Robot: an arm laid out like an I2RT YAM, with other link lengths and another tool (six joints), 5 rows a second.
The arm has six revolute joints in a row. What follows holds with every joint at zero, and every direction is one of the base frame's.
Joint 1 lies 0.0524 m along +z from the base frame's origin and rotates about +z.
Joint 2 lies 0.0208 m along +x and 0.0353 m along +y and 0.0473 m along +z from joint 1 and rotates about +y.
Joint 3 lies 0.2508 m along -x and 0.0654 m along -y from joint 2 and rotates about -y.
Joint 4 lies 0.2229 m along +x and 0.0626 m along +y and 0.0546 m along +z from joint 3 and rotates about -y.
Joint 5 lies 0.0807 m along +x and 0.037 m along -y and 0.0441 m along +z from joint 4 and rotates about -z.
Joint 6 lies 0.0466 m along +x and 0.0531 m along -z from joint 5 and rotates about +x.
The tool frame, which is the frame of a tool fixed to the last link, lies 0.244 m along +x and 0.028 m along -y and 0.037 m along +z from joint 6; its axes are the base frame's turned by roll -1.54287, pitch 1.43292 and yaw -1.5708 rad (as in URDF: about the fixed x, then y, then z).
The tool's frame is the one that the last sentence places.
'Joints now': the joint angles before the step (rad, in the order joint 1, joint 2, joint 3, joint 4, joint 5, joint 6). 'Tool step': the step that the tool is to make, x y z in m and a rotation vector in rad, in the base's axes. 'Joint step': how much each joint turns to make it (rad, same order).
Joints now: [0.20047 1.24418 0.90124 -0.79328 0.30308 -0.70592]
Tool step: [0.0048 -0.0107 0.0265 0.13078 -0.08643 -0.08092]
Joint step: [-0.12882 -0.09901 -0.00018 0.00155 -0.12639 0.01312]
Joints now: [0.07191 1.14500 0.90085 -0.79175 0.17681 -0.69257]
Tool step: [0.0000 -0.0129 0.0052 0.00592 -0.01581 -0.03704]
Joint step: [-0.03943 -0.01510 0.00002 0.00087 -0.00559 0.00059]
